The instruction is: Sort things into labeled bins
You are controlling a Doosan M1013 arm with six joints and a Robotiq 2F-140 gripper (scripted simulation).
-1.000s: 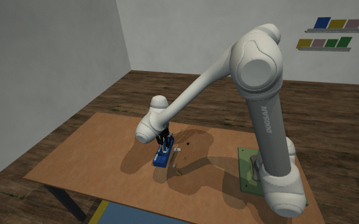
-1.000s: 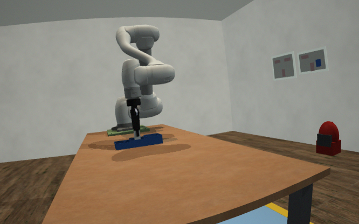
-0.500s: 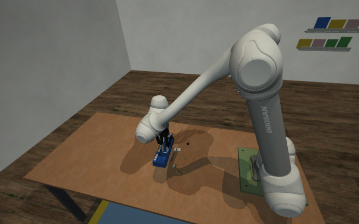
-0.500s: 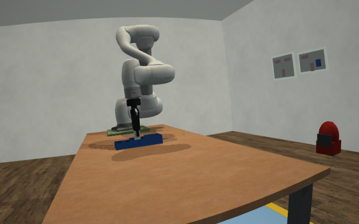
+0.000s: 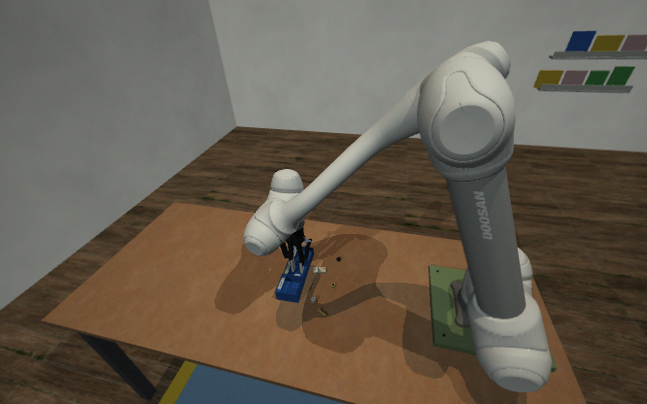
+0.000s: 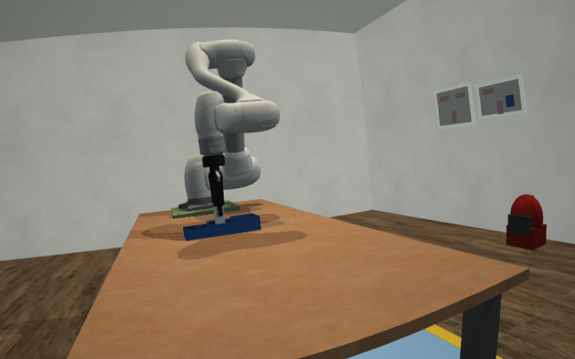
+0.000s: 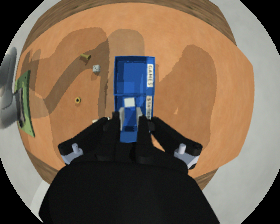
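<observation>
Now: hand 4 cm above the long blue bin and 1 cm short of it. From my hand the other things lie so: black nut: 14 cm behind, 11 cm to the right, 6 cm below; brass nut: 15 cm behind, 6 cm below, 2 cm to the left; white flat part: 8 cm behind, 5 cm below, 4 cm to the right.
</observation>
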